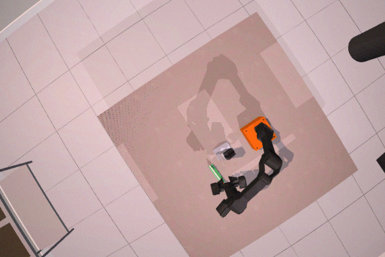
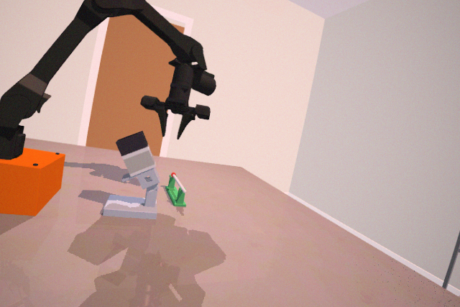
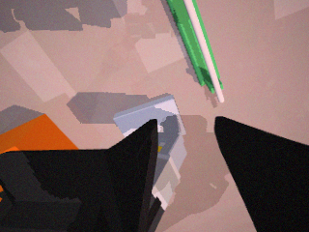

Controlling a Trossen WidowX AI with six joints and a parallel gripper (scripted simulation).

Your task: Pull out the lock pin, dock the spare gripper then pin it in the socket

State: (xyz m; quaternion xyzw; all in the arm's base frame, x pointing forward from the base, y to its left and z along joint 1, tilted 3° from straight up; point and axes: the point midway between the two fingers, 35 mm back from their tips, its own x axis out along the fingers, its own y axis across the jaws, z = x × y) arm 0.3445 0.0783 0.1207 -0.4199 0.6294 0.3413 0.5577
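The green cradle lies 40 mm ahead of my gripper tip and 140 mm below it. From my gripper tip the other things lie so: spare gripper (80 mm behind, 90 mm to the right, 50 mm below); then grey mount (70 mm behind, 90 mm to the right, 110 mm below).
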